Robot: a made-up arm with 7 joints.
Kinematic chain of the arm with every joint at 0, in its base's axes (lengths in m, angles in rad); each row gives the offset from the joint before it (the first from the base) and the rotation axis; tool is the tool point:
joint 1: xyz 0 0 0 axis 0 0.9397 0.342
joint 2: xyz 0 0 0 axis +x
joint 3: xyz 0 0 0 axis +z
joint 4: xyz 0.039 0 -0.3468 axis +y
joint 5: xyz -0.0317 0 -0.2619 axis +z
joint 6: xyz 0 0 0 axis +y
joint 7: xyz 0 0 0 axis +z
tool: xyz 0 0 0
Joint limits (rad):
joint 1: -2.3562..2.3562
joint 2: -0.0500..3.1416
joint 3: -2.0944..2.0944
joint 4: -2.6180..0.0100
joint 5: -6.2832..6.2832
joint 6: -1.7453..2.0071
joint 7: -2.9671..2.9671
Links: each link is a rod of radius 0.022 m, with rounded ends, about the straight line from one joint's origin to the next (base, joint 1, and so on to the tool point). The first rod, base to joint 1, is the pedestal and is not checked.
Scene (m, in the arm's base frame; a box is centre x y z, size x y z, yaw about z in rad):
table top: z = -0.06
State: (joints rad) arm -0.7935 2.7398 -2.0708 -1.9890 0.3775 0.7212 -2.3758
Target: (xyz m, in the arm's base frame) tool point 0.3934 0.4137 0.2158
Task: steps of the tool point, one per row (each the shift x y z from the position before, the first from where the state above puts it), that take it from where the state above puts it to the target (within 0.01 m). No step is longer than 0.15 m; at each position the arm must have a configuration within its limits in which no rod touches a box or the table.
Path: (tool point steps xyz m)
1: 0.0684 0.0733 -0.0204
2: 0.0924 0.0497 -0.0042
3: 0.1038 0.0209 0.0181
4: 0.1006 -0.0095 0.0413
5: 0.0841 -0.0374 0.0606
6: 0.0581 -0.0602 0.0723

